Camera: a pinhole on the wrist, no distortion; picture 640 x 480 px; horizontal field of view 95.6 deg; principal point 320.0 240.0 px. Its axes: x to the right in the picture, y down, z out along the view. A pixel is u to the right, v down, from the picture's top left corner.
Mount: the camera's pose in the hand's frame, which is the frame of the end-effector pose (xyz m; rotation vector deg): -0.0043 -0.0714 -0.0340 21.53 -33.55 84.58
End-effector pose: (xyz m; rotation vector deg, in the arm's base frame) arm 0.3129 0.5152 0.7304 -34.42 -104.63 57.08
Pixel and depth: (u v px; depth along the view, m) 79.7 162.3 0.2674
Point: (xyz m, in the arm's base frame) 0.2504 0.2893 1.0749
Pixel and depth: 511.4 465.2 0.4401
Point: 0.0876 0.0105 0.4764
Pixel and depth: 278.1 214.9 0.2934
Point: 0.1631 0.2810 0.9100
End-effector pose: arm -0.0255 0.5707 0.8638 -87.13 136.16 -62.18
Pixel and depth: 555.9 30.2 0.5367
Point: 0.1809 -0.0450 0.4655
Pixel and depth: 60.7 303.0 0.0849
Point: 0.1205 0.5615 0.9756
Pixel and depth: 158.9 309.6 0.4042
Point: 0.4758 0.5088 1.0093
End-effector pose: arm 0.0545 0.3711 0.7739 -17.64 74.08 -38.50
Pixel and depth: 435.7 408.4 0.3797
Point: 0.2972 0.3733 1.1630
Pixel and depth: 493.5 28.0 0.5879
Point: 0.7106 -0.0636 0.7834
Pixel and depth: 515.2 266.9 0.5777
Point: 0.6336 0.2924 1.1032
